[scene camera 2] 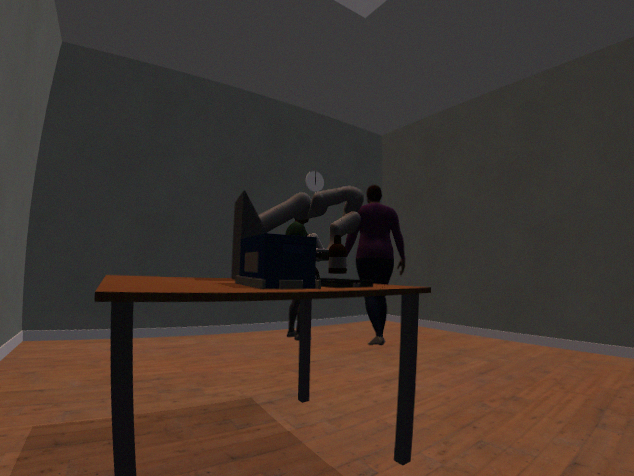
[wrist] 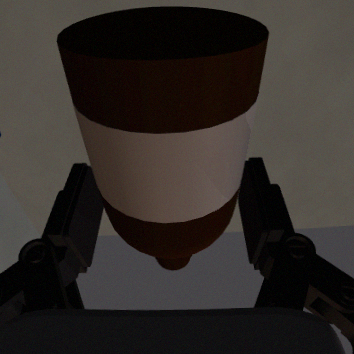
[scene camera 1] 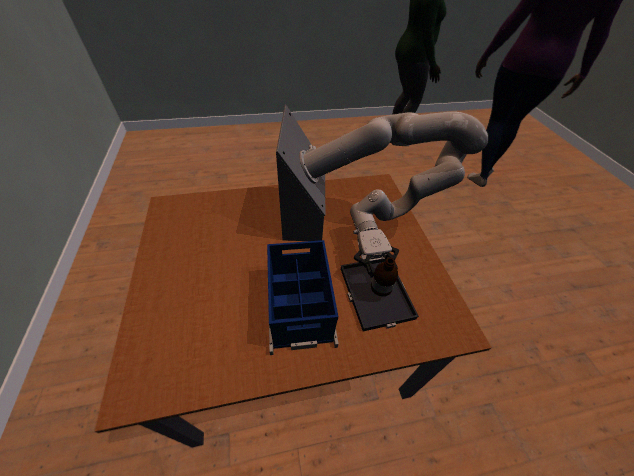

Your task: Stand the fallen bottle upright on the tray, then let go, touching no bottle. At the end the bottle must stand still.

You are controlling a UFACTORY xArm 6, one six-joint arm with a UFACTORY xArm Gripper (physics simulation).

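Places are measured from the arm's base along level axes (x right, y down, z ahead), in centimetres.
Pixels of known places: gripper, between the fingertips: (scene camera 2: 336, 256) (wrist: 168, 180) (scene camera 1: 384, 273); arm's base, origin of its link: (scene camera 2: 257, 226) (scene camera 1: 308, 167).
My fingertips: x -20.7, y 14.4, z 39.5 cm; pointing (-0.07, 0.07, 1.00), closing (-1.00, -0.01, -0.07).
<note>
Ahead of a thing's pixels: the offset from my fingertips to its top centre. Level surfaces: height alone.
A brown bottle with a pale label @(dx +0.0, dy -8.7, dz +1.0 cm) (scene camera 1: 385, 275) (scene camera 2: 337, 257) (wrist: 165, 165) is upright, neck up, in both scene views. In scene view 2 its base is a little above the dark tray @(dx +0.3, dy +9.4, dz +0.0 cm) (scene camera 1: 386, 320) (scene camera 2: 353, 282), with a gap between them. My gripper (scene camera 1: 381, 266) (wrist: 168, 180) is shut on the bottle, with one finger on each side of it near the lower edge of the label as seen in the wrist view. In scene view 2 the gripper is small and dark, at the bottle's left.
A blue divided crate @(dx +27.8, dy -5.5, dz +2.1 cm) (scene camera 1: 302, 320) (scene camera 2: 286, 261) stands left of the tray on the wooden table @(dy +12.0 cm) (scene camera 1: 204, 317) (scene camera 2: 204, 286). The grey mounting panel (scene camera 1: 302, 204) of the arm stands behind the crate. Two people (scene camera 1: 537, 51) (scene camera 1: 419, 46) stand beyond the table.
</note>
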